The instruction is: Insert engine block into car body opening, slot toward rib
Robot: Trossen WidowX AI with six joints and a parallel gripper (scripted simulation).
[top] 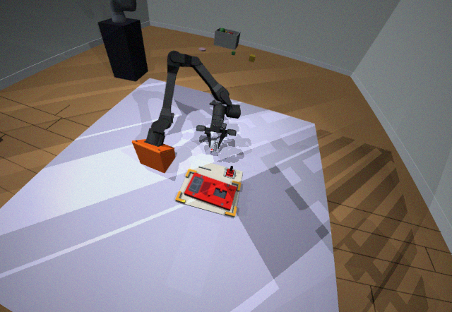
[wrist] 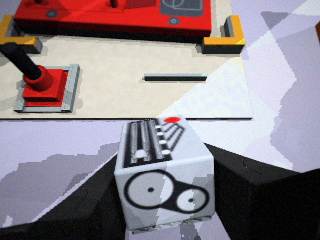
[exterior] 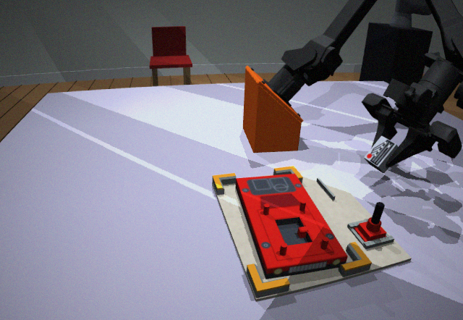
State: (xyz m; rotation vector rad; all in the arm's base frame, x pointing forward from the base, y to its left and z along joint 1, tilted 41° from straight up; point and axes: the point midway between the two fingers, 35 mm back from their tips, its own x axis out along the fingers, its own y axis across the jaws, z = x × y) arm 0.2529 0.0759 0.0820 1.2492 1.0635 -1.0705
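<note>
Right now my gripper tip is 100 mm short of the black post, 80 mm to the left of it and 30 mm above it. Round my gripper tip: grey engine block 10 mm to the left, 10 mm above.
</note>
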